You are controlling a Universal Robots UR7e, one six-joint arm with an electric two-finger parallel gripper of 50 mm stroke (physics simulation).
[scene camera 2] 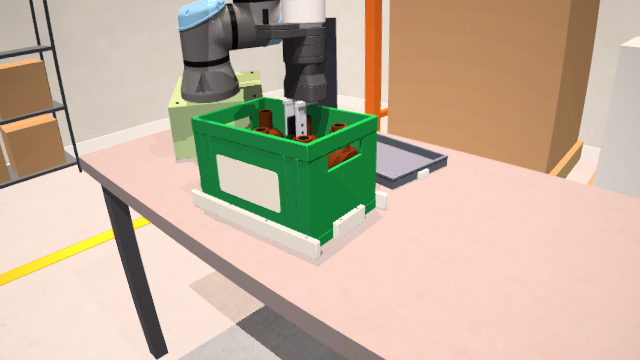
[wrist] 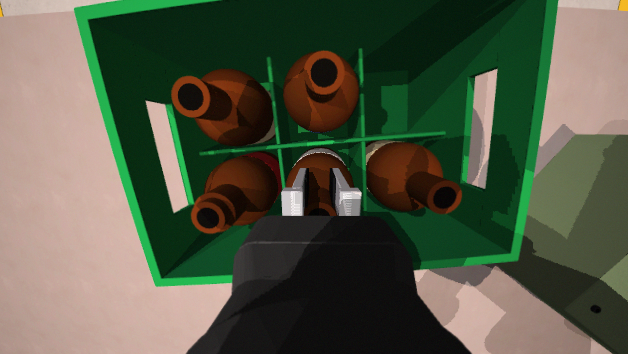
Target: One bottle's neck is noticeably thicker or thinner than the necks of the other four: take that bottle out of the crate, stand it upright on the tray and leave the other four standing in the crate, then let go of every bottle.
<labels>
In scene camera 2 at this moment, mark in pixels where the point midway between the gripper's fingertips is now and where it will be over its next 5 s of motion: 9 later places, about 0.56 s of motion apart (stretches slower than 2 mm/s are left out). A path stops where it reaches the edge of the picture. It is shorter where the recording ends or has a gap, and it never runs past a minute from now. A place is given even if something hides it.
The gripper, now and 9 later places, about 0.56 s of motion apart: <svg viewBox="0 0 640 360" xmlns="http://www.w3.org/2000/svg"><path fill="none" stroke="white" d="M296 135L300 134L300 134L302 113L333 115L338 140L338 126L313 122L305 144L305 150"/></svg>
</labels>
